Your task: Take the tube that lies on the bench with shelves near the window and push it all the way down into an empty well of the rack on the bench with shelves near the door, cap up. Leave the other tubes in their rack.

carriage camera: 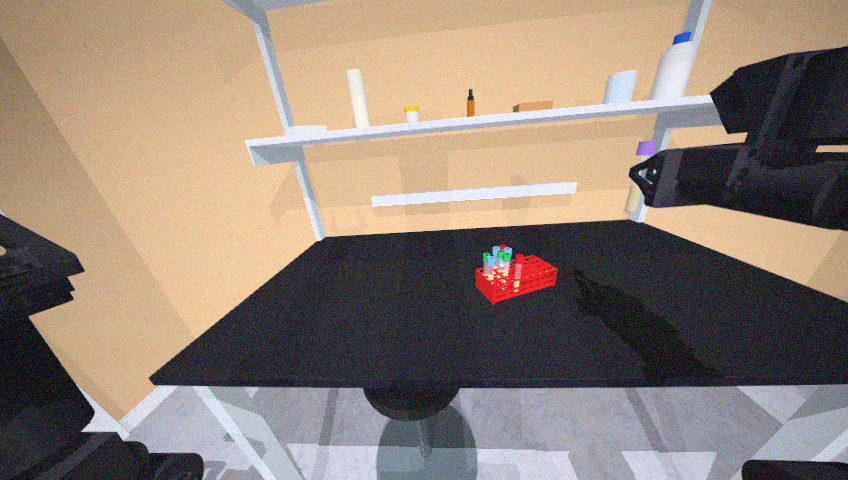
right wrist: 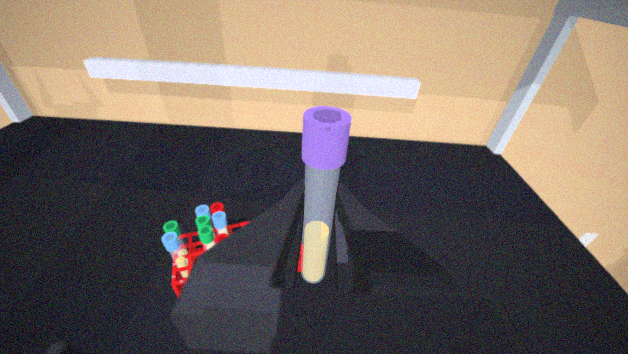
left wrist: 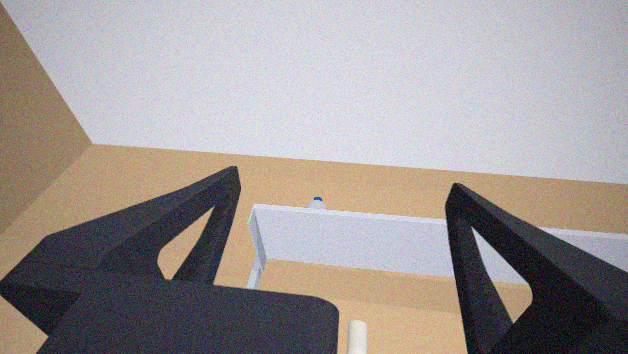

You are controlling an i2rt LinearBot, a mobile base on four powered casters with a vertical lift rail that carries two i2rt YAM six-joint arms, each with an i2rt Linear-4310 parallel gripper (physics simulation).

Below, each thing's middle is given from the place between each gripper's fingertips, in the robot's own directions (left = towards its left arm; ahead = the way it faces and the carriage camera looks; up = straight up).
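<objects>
My right hand is 17 cm short of the red rack [carriage camera: 540, 274], and it is also 11 cm to the right of the rack and 30 cm above it. Counted from my left hand, the red rack is 45 cm ahead, 39 cm below and 52 cm to the right. Going by its middle, the red rack is nearer to my right hand than to my left hand.
</objects>
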